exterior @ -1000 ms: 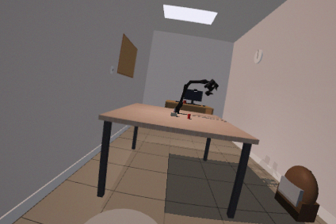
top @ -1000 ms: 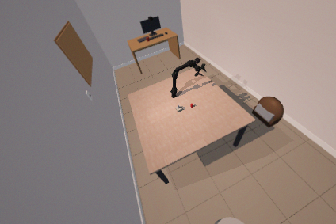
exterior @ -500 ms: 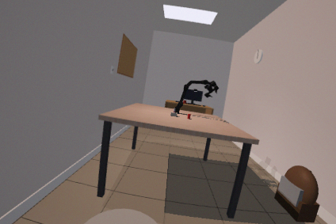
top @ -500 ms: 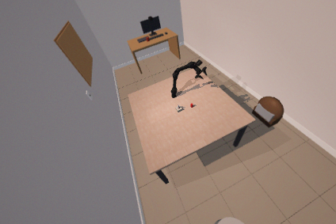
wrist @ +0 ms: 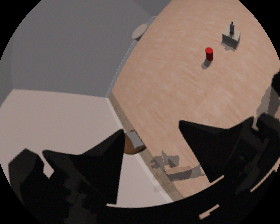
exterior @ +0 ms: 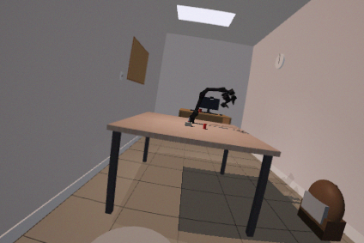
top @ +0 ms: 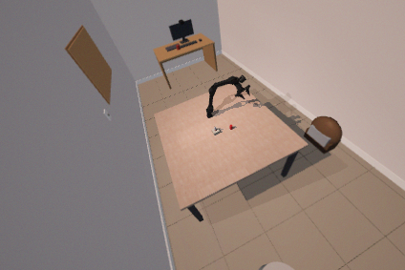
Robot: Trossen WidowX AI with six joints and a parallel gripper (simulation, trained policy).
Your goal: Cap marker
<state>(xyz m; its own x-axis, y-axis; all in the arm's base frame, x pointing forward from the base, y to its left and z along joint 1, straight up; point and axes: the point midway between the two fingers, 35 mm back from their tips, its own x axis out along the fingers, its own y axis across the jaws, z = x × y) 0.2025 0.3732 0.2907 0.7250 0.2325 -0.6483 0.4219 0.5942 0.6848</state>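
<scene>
My gripper tip is now 9 cm short of the red cap, 26 cm to the left of it and 24 cm above it. Round my gripper tip: grey block (4 cm ahead, 43 cm to the right, 25 cm below).
</scene>
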